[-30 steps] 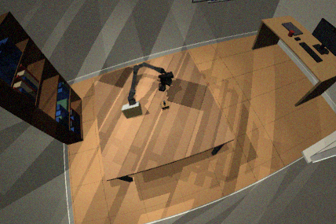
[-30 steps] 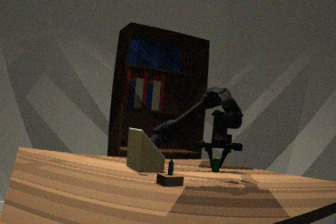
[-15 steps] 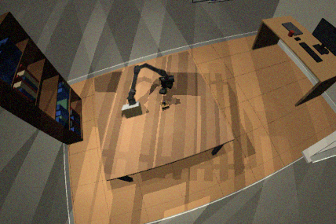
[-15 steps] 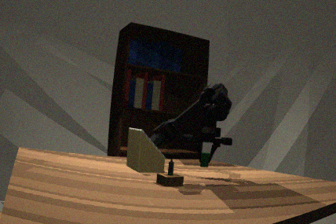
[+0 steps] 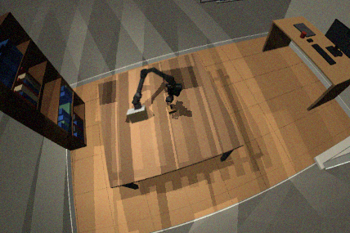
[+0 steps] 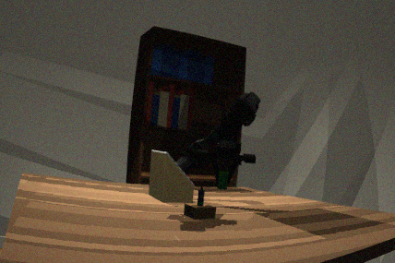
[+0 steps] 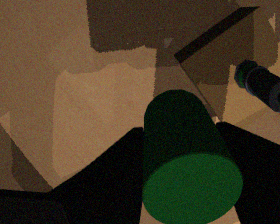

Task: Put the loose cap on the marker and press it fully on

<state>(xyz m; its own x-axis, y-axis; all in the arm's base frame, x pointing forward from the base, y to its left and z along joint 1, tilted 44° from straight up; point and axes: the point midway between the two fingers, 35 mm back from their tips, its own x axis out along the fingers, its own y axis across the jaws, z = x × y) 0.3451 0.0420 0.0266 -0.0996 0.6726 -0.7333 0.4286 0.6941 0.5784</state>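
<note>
My gripper tip is now 20 mm past the dark marker, 60 mm to the left of it and 40 mm above it. Round my gripper tip: holder block 20 mm behind, 60 mm to the right, 100 mm below; green cap 10 mm above.
</note>
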